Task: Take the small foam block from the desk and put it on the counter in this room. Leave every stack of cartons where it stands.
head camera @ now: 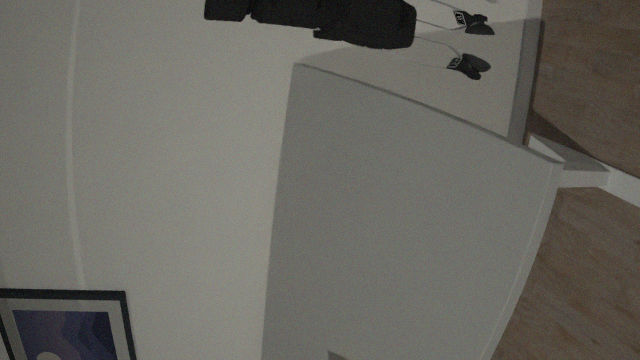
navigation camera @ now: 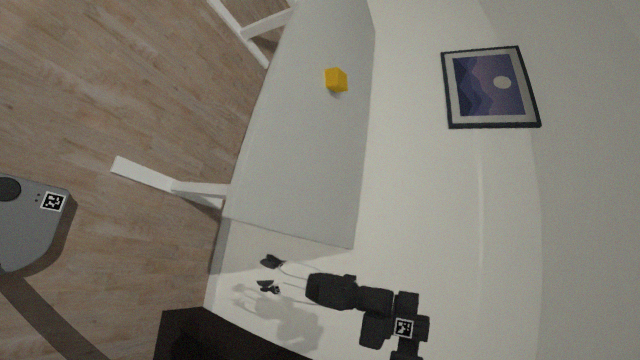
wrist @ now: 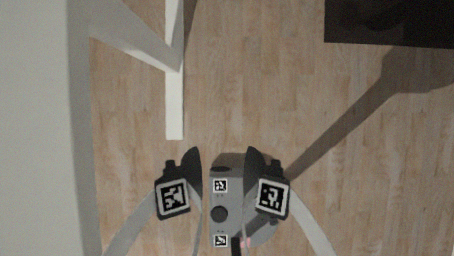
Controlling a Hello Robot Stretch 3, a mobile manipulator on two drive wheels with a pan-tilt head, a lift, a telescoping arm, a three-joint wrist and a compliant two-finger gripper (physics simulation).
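Seen in the pictures: gripper, fingertip midpoint: (head camera: 487, 49) (navigation camera: 260, 270); robot's base, link origin: (navigation camera: 5, 187).
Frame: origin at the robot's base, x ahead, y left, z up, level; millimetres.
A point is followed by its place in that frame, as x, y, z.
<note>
The small yellow foam block (navigation camera: 336, 80) @(565, -500, 989) sits on the long grey desk (navigation camera: 305, 150) @(299, -467, 950) (head camera: 400, 200) @(214, -522, 950), toward its far part in the navigation view. The block does not show in the head or wrist view. My gripper (head camera: 477, 45) @(-22, -438, 909) (navigation camera: 270, 274) @(-22, -438, 909) (wrist: 223, 164) @(-22, -438, 909) is open, with nothing between its fingertips. It is beyond the desk's short end, well away from the block, and in the wrist view the floor and the robot's base lie behind its fingers. I cannot identify the counter in these views.
A pale wall (head camera: 175, 150) @(301, -1074, 1216) (navigation camera: 425, 200) @(332, -1073, 1261) with a framed picture (head camera: 70, 325) @(830, -1052, 1575) (navigation camera: 490, 87) @(954, -1052, 1616) runs along the desk. White desk legs (navigation camera: 145, 175) (wrist: 174, 105) reach the wooden floor. The robot's base (navigation camera: 30, 220) @(-77, -90, 160) (wrist: 227, 200) stands there. A dark shape (navigation camera: 190, 330) @(-493, -773, 276) is at the bottom.
</note>
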